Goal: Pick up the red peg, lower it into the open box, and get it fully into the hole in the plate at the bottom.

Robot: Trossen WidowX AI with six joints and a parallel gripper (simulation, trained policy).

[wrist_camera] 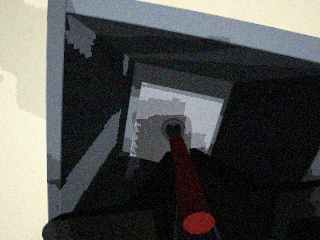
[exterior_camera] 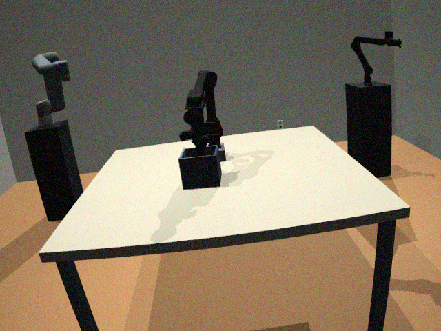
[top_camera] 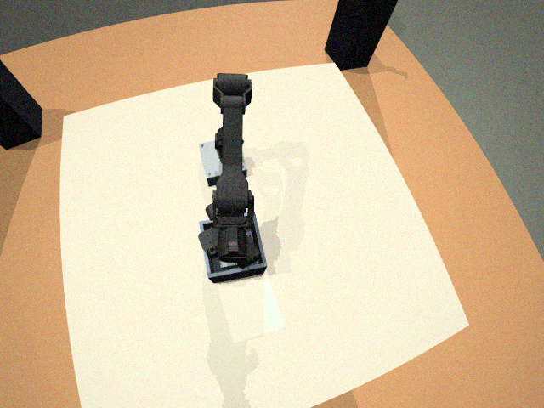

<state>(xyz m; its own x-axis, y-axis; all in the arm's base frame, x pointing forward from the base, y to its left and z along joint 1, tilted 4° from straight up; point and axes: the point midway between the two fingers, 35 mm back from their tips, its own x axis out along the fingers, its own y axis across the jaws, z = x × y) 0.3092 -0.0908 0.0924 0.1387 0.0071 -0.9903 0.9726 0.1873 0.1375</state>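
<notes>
My gripper tip is now 1 cm below the red peg. From my gripper tip the other things lie so: plate (7 cm below, 1 cm ahead).
</notes>
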